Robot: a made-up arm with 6 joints.
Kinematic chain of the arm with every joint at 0, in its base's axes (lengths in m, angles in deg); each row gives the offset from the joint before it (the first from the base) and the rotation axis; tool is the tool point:
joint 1: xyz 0 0 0.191 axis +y
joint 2: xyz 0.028 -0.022 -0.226 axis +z
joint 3: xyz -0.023 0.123 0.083 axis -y
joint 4: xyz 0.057 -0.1 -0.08 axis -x
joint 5: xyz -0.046 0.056 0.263 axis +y
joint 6: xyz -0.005 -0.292 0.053 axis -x
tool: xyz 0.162 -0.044 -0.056
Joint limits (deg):
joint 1: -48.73..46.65
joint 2: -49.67..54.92
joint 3: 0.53..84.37
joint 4: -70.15..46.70
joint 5: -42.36..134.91
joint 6: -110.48..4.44
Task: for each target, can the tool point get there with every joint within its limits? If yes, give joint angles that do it. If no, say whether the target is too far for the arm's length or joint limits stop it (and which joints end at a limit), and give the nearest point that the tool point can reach.
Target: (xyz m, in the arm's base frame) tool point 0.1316 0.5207 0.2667
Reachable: no: joint limits stop it (at a limit: joint 1, joint 2, joint 4, joint 5, joint 6) | nearest point 0.0331 0.3206 0.2357 | short by 0.225 m
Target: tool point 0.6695 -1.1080 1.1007
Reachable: no: too far | nearest point 0.2892 -0.3560 0.4235 | short by 1.081 m
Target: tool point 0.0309 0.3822 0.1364
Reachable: no: joint limits stop it (at a limit: joint 1, joint 2, joint 3, joint 4, joint 5, joint 6) | nearest point -0.0168 0.3486 0.1611 | short by 0.063 m
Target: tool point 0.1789 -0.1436 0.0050
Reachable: yes | joints 7.37 30.82 18.45 -29.66 63.04 -98.54
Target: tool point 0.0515 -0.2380 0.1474
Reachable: yes | joints -21.74 -22.74 17.68 -9.38 38.29 -71.12
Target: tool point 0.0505 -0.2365 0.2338
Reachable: yes | joints 11.74 -28.77 9.58 -1.65 0.22 -70.78
